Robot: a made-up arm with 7 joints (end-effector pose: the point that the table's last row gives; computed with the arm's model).
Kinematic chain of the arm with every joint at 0, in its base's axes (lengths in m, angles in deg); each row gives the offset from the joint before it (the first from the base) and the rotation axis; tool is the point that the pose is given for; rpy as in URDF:
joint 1: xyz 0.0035 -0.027 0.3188 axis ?
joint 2: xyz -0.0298 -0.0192 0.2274 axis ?
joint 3: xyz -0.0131 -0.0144 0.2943 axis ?
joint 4: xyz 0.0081 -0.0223 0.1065 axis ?
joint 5: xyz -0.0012 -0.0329 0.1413 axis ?
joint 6: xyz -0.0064 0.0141 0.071 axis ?
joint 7: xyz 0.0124 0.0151 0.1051 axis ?
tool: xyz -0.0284 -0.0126 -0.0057 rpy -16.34 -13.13 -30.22
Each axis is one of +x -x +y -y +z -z.
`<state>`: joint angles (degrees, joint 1 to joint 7).
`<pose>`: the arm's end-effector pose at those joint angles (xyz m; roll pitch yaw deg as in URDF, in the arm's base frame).
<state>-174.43 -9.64 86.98 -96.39 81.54 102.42 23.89</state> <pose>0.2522 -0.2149 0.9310 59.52 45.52 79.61</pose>
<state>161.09 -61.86 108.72 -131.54 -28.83 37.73 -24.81</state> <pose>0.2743 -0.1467 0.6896 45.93 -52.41 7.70</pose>
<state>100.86 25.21 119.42 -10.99 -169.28 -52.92 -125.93</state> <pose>-0.0330 -0.2182 1.2249 -45.59 -26.18 48.88</pose>
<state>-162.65 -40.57 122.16 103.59 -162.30 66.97 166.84</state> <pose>0.5239 0.0235 0.7615 -9.85 44.66 39.58</pose>
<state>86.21 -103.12 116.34 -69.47 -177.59 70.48 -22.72</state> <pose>0.1990 0.4269 0.5019 -77.16 -3.02 -123.11</pose>
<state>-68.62 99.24 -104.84 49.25 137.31 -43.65 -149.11</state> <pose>-0.0291 0.5644 0.4956 31.05 1.13 -144.90</pose>
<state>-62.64 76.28 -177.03 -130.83 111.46 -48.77 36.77</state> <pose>0.1948 0.2038 0.3975 -150.64 -1.02 -103.42</pose>
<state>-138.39 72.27 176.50 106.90 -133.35 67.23 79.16</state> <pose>-0.1939 0.1731 0.9560 -64.02 4.00 3.15</pose>
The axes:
joint 1: -z
joint 2: +y
joint 3: -z
joint 4: +y
joint 5: -z
joint 6: +y
joint 7: -z

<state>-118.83 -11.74 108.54 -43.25 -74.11 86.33 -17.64</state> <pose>-0.0308 -0.1422 1.1260 -69.01 29.27 31.36</pose>
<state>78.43 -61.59 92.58 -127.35 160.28 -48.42 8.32</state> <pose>0.1604 0.3391 0.6558 -86.37 -0.44 -64.78</pose>
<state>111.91 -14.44 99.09 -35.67 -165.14 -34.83 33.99</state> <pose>0.1946 0.2167 1.1684 -21.99 -35.23 -105.40</pose>
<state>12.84 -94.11 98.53 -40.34 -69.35 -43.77 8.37</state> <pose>-0.5342 0.2912 0.3944 110.69 -3.84 173.69</pose>
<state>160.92 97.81 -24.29 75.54 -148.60 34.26 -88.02</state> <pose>-0.4150 -0.2329 0.2400 -143.53 -0.65 168.33</pose>
